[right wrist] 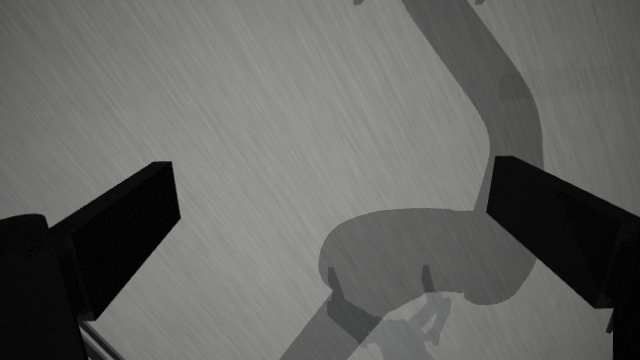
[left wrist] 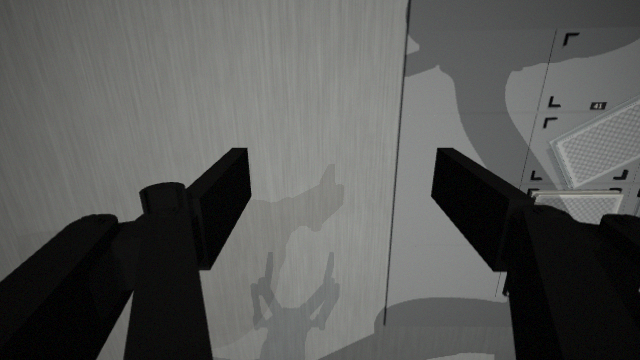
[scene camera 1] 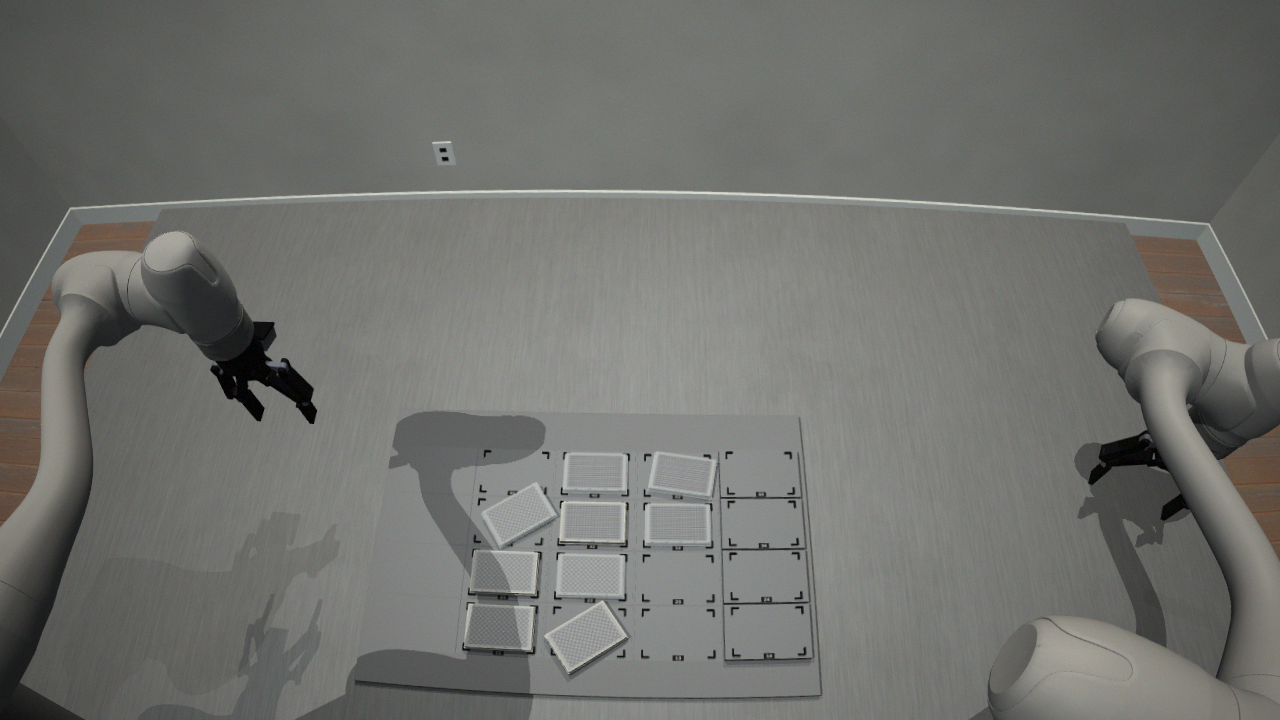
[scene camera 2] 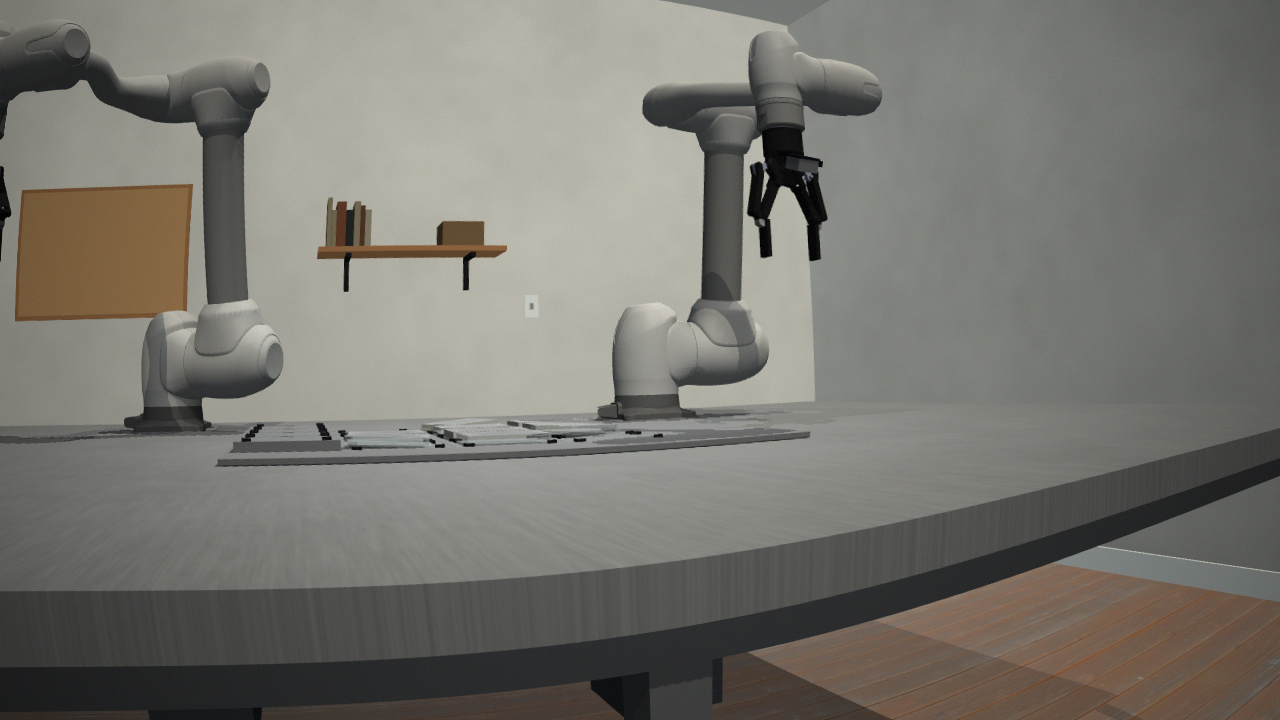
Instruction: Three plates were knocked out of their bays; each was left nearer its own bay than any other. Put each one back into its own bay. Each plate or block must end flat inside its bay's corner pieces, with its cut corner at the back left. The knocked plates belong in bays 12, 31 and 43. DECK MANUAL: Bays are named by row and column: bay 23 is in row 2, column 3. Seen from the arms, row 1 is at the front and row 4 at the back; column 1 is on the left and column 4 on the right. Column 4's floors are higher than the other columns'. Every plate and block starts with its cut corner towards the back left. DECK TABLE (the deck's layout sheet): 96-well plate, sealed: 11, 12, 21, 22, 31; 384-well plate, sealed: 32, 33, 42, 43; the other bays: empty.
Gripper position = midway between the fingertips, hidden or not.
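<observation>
I see my right gripper (scene camera 1: pixel 1127 495), and the right wrist view gives me that gripper (right wrist: pixel 334 187) too. My left gripper (scene camera 2: pixel 791 258) is visible as well; I find the same left gripper in scene camera 1 (scene camera 1: pixel 286 415) and in the left wrist view (left wrist: pixel 341 172). There is a plate (scene camera 1: pixel 681 475), and there is a plate (scene camera 1: pixel 584 638). I can also see a bay floor (scene camera 2: pixel 297 443) and a bay floor (scene camera 1: pixel 752 630).
</observation>
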